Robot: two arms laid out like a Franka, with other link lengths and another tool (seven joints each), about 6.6 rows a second.
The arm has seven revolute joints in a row. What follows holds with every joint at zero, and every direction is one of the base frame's. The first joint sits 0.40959 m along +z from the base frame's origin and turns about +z. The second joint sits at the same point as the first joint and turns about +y. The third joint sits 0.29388 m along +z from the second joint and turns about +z. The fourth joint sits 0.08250 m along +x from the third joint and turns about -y. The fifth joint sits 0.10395 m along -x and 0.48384 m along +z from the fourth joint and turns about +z. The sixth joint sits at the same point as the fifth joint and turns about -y. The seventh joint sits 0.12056 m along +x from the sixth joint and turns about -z. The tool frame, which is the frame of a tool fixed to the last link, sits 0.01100 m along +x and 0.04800 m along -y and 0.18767 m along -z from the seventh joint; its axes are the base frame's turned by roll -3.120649, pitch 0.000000 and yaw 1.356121 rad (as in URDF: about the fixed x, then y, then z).
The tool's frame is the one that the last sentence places.
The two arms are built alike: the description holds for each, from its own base.
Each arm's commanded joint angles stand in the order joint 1, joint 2, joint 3, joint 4, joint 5, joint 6, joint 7.
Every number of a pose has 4 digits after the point. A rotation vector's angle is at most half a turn.
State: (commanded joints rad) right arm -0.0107 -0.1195 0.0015 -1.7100 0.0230 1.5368 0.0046; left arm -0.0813 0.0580 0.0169 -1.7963 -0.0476 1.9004 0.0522
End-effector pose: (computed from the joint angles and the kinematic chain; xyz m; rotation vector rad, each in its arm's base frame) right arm 0.6533 -0.0496 0.6101 -2.4063 -1.9114 0.0621; left arm 0.7262 -0.1020 0.4834 2.5067 1.8153 -0.0071
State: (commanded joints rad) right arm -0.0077 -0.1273 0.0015 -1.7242 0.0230 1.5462 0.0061; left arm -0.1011 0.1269 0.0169 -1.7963 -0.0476 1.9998 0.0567
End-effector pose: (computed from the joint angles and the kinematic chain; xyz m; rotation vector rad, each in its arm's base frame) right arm 0.6522 -0.0477 0.6077 -2.4066 -1.9143 0.0588; left arm 0.7454 -0.1173 0.4462 2.5109 1.7792 0.0311
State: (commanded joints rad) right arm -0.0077 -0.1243 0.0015 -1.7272 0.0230 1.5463 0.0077; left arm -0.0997 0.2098 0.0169 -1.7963 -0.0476 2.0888 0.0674
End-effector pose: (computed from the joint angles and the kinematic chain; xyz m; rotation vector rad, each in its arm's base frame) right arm 0.6524 -0.0477 0.6040 -2.4052 -1.9099 0.0658; left arm 0.7618 -0.1170 0.3957 2.5150 1.7711 0.0422
